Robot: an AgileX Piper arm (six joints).
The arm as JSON. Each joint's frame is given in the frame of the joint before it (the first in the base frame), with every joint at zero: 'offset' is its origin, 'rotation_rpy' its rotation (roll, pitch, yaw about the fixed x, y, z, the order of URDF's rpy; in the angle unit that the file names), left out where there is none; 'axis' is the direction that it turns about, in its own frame. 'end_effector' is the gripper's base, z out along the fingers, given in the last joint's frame.
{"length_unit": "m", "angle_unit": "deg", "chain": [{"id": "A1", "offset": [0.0, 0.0, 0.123], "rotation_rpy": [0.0, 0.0, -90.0], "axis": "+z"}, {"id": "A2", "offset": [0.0, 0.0, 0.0], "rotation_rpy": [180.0, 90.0, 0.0], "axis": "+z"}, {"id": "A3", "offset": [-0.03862, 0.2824, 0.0], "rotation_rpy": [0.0, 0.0, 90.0], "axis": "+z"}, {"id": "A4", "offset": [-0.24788, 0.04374, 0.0], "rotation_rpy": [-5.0, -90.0, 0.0], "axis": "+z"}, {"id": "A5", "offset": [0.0, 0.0, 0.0], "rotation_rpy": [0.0, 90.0, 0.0], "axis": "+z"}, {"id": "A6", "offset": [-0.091, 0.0, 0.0], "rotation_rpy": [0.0, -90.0, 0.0], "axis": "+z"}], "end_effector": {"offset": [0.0, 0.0, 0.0], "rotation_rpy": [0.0, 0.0, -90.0]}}
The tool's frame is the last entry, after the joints.
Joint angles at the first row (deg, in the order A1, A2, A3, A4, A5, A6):
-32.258, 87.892, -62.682, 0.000, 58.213, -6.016
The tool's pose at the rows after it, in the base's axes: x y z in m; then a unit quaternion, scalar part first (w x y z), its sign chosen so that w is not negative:
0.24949 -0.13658 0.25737 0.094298 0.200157 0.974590 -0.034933
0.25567 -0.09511 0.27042 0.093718 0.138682 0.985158 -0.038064
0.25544 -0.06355 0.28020 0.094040 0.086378 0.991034 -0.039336
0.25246 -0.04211 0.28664 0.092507 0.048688 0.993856 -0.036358
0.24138 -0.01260 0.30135 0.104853 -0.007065 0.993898 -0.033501
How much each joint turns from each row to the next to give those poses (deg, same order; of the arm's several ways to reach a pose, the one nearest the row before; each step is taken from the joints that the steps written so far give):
3.781, -1.261, 0.002, -0.802, 1.317, 1.088
8.767, -2.863, -0.002, -1.547, 2.979, 2.120
6.761, -2.235, 0.000, -0.917, 2.349, 0.917
4.583, -1.549, 0.002, -0.114, 1.891, 0.171
6.647, -3.551, -0.002, -0.230, 2.350, 0.115

